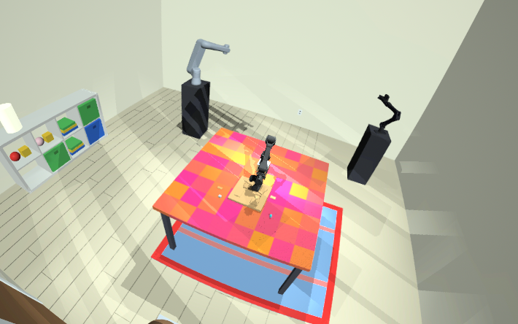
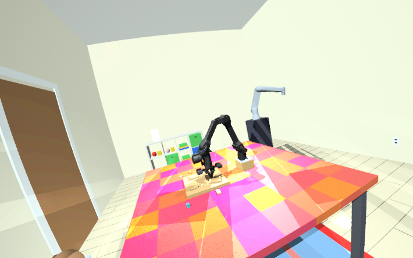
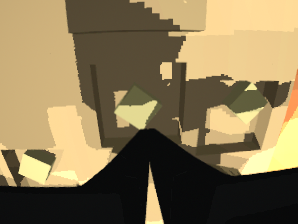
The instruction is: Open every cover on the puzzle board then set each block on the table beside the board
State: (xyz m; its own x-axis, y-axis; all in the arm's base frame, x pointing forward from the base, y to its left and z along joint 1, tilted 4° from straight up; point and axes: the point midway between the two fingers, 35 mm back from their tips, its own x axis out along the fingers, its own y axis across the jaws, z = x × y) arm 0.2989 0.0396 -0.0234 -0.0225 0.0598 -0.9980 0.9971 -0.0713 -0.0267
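Right now my gripper tip is 5 cm short of the tan wooden puzzle board and 4 cm to the left of it. The rest, counted from my gripper tip: cyan block (22 cm ahead, 18 cm to the left, 1 cm below).
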